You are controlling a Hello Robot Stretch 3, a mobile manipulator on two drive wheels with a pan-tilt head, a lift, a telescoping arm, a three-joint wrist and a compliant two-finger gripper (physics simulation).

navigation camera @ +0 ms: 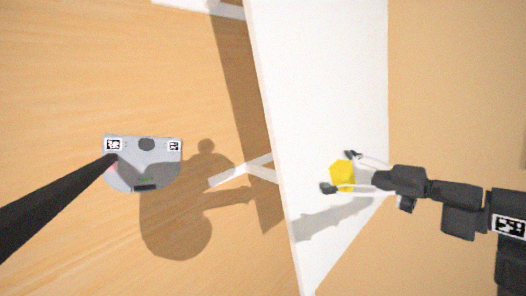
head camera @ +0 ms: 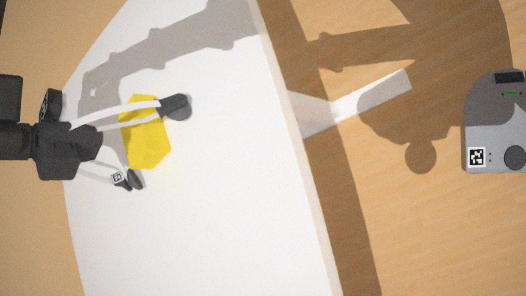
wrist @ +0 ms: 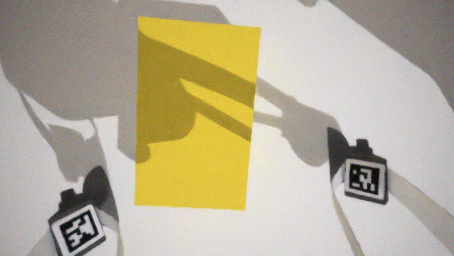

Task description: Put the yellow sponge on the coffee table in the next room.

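Seen in the pictures: gripper, fingertip midpoint: (navigation camera: pixel 332 169) (head camera: pixel 162 147); robot's base, origin of the base link: (navigation camera: pixel 146 143) (head camera: pixel 513 156).
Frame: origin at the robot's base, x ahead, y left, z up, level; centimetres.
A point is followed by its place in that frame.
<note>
The yellow sponge (head camera: pixel 147 145) @[z 99.4, x -2.3, y -49.0 cm] (navigation camera: pixel 343 175) @[z 99.5, x -3.3, y -49.9 cm] (wrist: pixel 190 185) lies on a white table top (head camera: pixel 215 210) @[z 95.0, x 6.3, y -39.3 cm] (navigation camera: pixel 325 75) @[z 95.0, x 27.1, y -42.8 cm] (wrist: pixel 295 220). My gripper (head camera: pixel 156 143) @[z 95.4, x -2.1, y -50.6 cm] (navigation camera: pixel 340 171) @[z 95.4, x -2.1, y -50.6 cm] (wrist: pixel 218 166) @[z 95.4, x -2.1, y -50.6 cm] is open above the table, with one finger on each side of the sponge. In the wrist view the sponge stands upright in the picture between the fingertips, nearer the left one, with a gap on both sides. In the head view one finger covers part of the sponge's upper end. Shadows of the gripper fall across the sponge and the table.
My wheeled base (head camera: pixel 500 120) @[z 16.0, x -10.9, y -4.4 cm] (navigation camera: pixel 142 167) @[z 16.0, x -12.3, y 1.5 cm] stands on the wooden floor (head camera: pixel 425 240) @[z 0.0, x 29.6, y -33.4 cm] (navigation camera: pixel 100 75) @[z 0.0, x 35.8, y 20.1 cm] beside the table's long edge. A white table leg (head camera: pixel 372 95) (navigation camera: pixel 227 175) reaches out under that edge toward the base. My mast (navigation camera: pixel 55 200) @[z 84.2, x -5.6, y 11.6 cm] crosses the navigation view's lower left.
</note>
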